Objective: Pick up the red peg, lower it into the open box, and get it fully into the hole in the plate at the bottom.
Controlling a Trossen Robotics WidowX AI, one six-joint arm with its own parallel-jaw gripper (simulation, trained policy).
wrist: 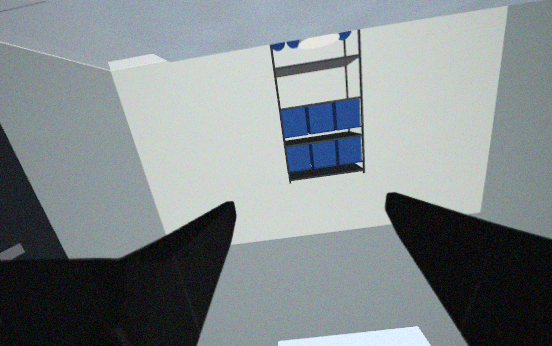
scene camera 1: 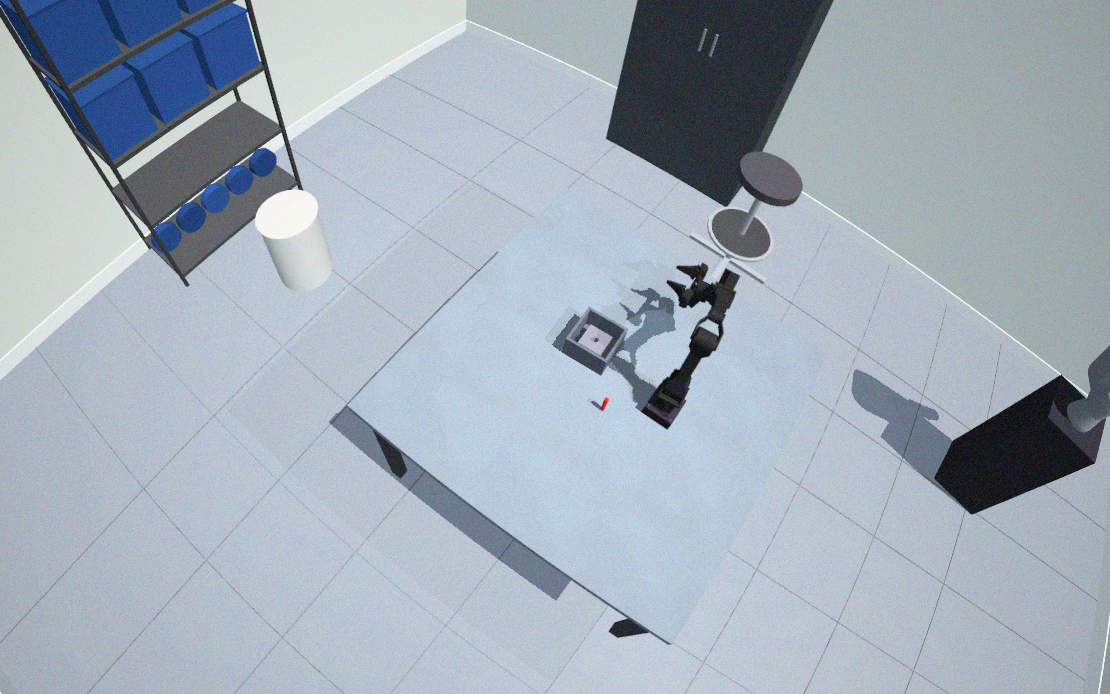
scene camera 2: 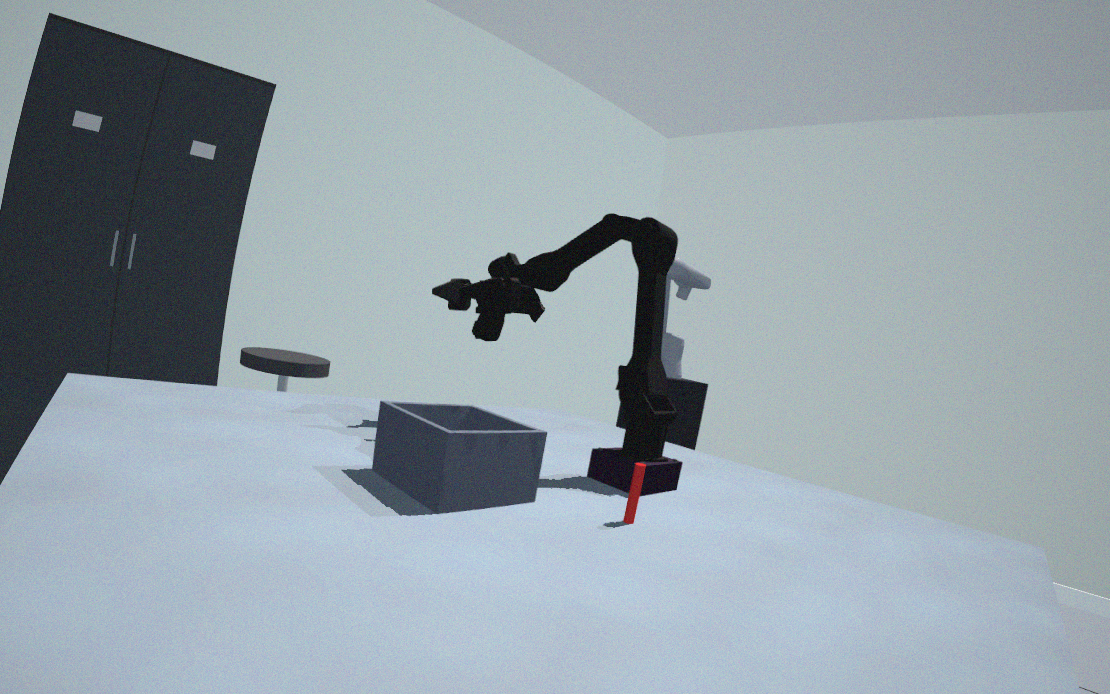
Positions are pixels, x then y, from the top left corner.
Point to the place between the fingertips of my gripper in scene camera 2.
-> At 445, 290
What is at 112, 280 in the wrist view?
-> My gripper.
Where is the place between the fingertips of my gripper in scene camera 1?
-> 671, 273
